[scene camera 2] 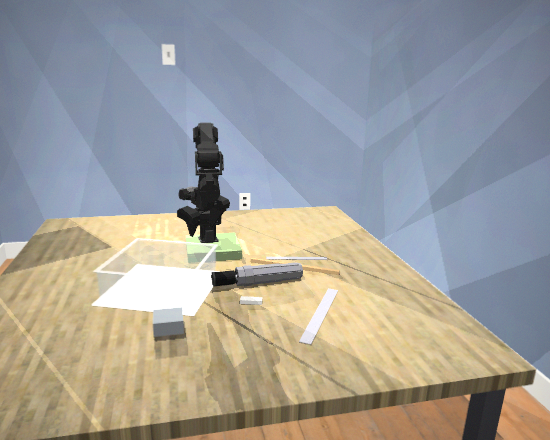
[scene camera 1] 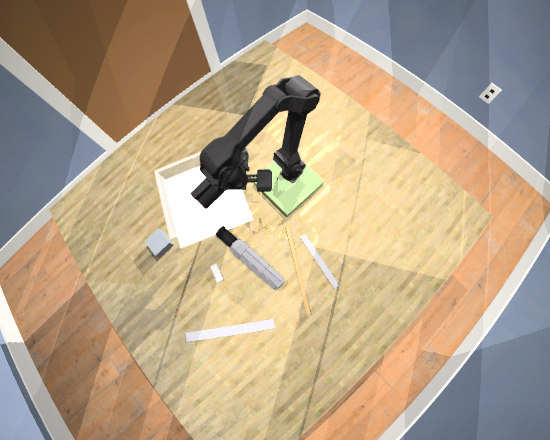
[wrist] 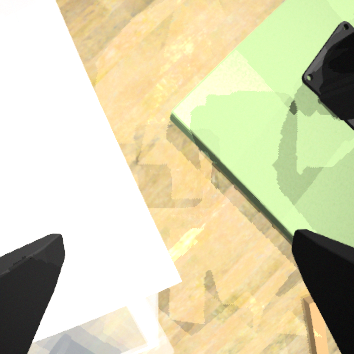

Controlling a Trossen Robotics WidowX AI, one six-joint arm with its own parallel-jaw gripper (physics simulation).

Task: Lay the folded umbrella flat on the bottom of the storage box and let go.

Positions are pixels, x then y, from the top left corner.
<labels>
my gripper: open, holds nothing
a storage box (scene camera 2: 160,274): on the table
a folded umbrella (scene camera 2: 248,275): on the table
</labels>
